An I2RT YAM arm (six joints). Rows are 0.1 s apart.
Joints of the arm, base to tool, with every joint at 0 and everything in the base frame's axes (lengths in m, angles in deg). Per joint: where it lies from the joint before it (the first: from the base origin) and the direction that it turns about. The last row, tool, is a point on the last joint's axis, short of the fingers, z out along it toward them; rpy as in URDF.
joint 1: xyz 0 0 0.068 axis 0 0 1
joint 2: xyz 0.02 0.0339 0.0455 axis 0 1 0
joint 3: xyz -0.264 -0.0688 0 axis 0 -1 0
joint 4: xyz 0.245 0.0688 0.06 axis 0 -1 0
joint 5: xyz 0.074 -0.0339 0.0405 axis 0 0 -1
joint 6: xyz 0.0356 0 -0.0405 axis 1 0 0
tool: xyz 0 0 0 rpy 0 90 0
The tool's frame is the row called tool.
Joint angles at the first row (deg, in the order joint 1, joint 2, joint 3, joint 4, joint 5, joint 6):
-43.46, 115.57, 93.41, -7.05, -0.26, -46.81
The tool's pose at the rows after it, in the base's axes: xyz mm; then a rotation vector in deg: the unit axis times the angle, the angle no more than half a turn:
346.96 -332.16 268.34 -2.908 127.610 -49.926
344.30 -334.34 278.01 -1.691 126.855 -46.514
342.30 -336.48 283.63 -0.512 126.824 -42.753
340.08 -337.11 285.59 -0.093 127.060 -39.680
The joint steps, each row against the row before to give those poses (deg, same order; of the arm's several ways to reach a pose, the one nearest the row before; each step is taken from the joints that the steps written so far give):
-0.45, 0.23, 2.30, -3.04, -1.82, 1.49
-0.60, -0.22, 2.02, -2.58, -2.62, 1.97
-0.53, 0.20, 1.95, -2.83, -2.48, 1.87
-0.39, 0.01, 0.86, -1.99, -2.08, 1.02

